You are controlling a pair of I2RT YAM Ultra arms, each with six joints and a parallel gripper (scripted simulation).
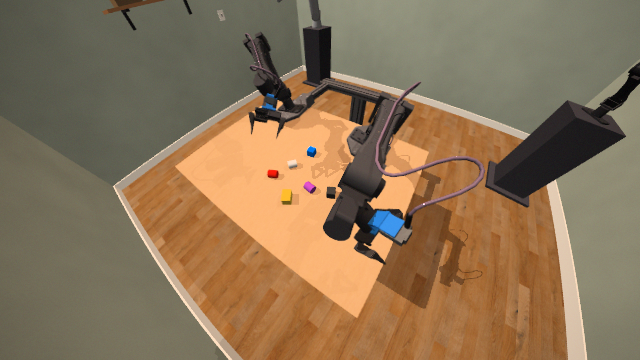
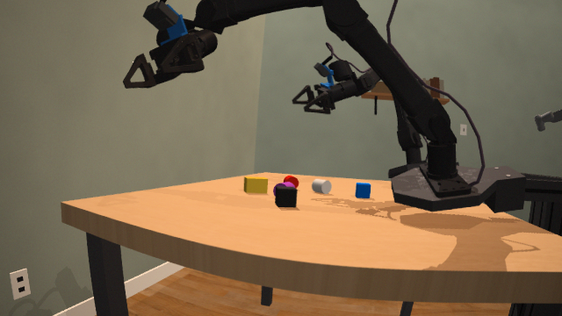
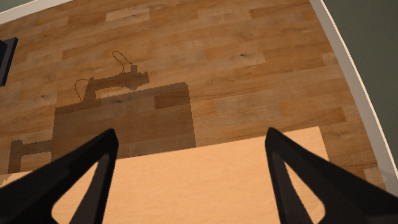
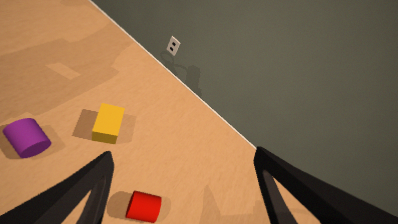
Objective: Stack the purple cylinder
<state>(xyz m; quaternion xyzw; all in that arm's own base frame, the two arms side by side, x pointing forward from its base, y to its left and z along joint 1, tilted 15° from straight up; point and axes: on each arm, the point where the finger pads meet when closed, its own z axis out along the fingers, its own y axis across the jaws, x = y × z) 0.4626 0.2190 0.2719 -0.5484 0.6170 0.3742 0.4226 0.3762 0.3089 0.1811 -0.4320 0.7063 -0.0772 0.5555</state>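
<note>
My left gripper is now 11 cm past the purple cylinder, 39 cm to the left of it and 20 cm above it. The rest, counted from my left hand: black cube (14 cm behind, 30 cm to the right, 20 cm below); then white cylinder (17 cm behind, 56 cm to the right, 20 cm below); then yellow block (1 cm behind, 44 cm to the right, 20 cm below).
</note>
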